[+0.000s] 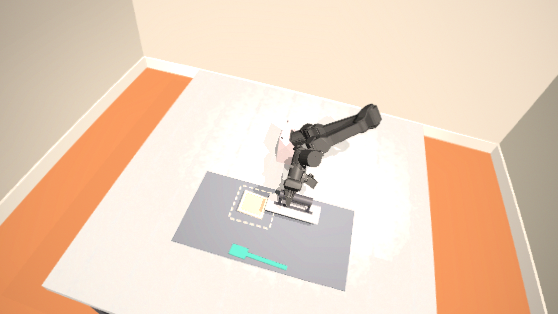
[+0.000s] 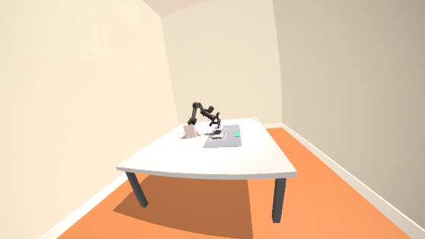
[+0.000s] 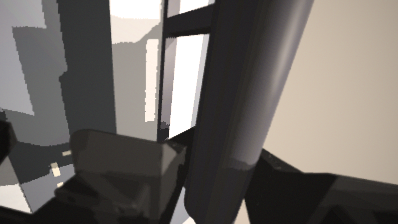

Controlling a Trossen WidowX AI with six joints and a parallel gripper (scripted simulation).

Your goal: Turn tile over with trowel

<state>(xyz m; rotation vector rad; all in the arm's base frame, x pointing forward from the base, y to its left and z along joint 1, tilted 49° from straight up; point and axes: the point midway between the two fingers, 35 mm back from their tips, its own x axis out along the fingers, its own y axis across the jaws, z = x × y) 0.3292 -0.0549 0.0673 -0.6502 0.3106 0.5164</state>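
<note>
The white tile is 40 mm behind my gripper tip, 110 mm to the right of it and 80 mm below it. The rest, counted from my gripper tip: teal trowel: 170 mm ahead, 90 mm to the right, 100 mm below; then grey mat: 30 mm ahead, 60 mm to the right, 130 mm below.
</note>
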